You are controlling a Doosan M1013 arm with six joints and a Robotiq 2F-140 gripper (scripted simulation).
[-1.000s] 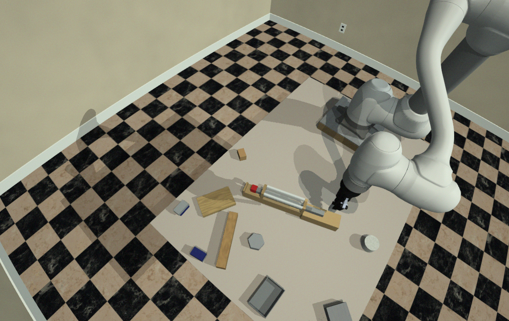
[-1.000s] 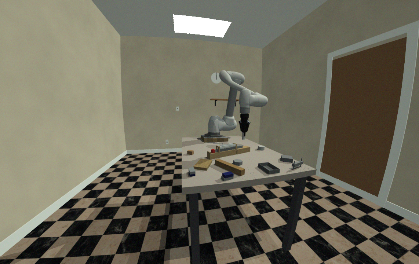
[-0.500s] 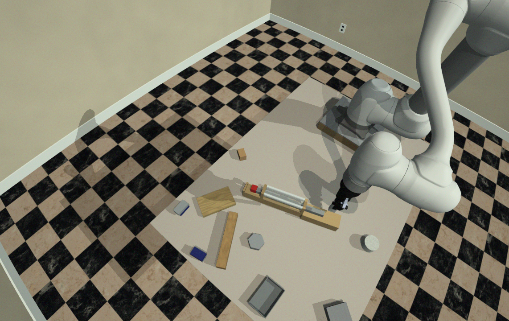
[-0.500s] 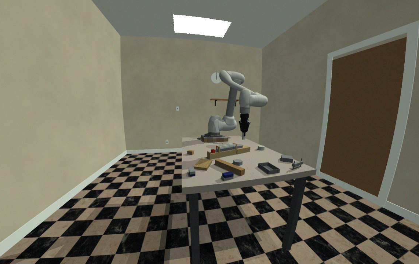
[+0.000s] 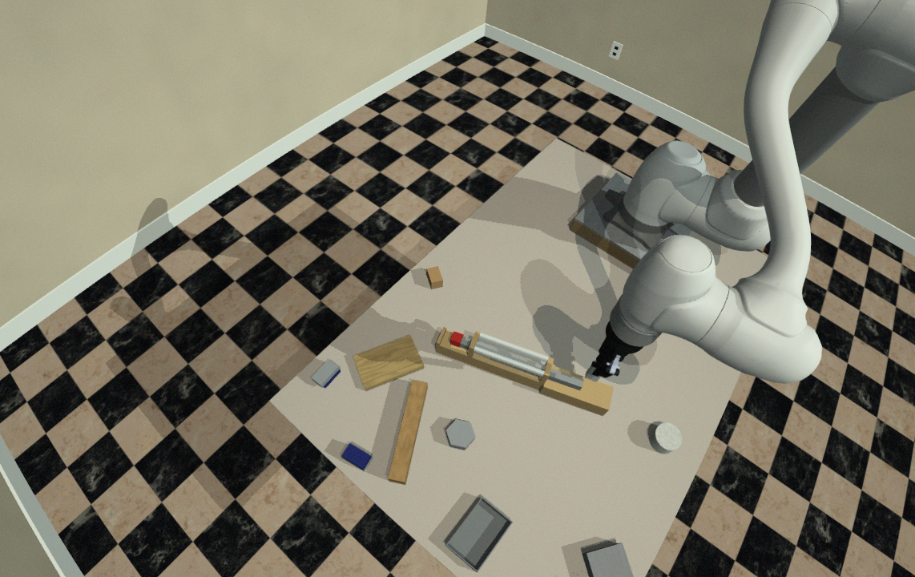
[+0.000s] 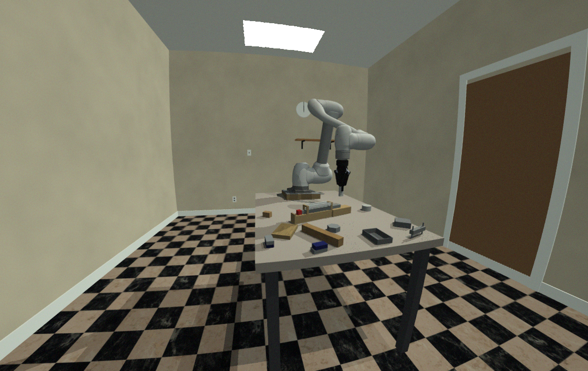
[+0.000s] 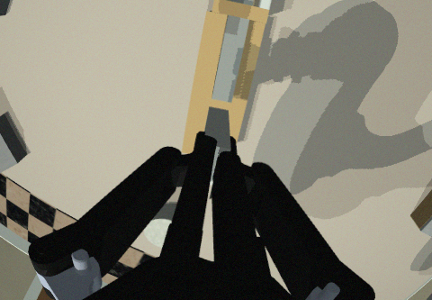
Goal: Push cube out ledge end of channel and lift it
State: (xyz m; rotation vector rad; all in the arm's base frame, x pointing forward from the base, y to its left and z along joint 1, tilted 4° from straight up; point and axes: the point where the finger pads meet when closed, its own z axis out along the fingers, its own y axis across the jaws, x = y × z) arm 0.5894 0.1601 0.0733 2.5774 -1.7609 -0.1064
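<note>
Right now the red cube is 11 cm ahead of my hand, 30 cm to the right of it and 10 cm below it. From my hand the other things lie so: pale round disc 5 cm behind, 22 cm to the left, 13 cm below; then grey block 27 cm ahead, 27 cm to the left, 14 cm below; then raised frame 6 cm ahead, 17 cm to the right, 10 cm below.
</note>
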